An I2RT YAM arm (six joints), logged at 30 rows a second.
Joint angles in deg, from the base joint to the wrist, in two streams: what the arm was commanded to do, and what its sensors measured. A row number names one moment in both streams.
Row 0, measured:
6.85 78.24 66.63 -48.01 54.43 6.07
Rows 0 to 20, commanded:
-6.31 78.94 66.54 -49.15 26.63 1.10
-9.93 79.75 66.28 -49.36 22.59 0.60
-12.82 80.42 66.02 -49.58 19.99 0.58
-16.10 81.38 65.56 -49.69 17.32 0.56
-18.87 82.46 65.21 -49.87 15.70 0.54
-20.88 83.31 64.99 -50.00 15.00 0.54
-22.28 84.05 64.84 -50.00 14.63 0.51
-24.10 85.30 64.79 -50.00 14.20 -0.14
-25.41 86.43 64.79 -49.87 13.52 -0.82
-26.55 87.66 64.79 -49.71 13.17 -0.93
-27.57 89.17 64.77 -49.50 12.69 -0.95
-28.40 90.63 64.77 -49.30 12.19 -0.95
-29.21 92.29 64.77 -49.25 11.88 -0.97
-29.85 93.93 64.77 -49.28 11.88 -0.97
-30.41 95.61 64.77 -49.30 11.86 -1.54
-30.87 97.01 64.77 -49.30 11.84 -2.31
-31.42 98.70 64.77 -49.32 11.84 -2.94
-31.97 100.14 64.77 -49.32 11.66 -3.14
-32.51 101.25 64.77 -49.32 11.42 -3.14
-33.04 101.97 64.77 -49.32 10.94 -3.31
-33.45 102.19 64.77 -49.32 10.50 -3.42
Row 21, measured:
-31.97 100.20 65.30 -49.21 12.56 -1.78
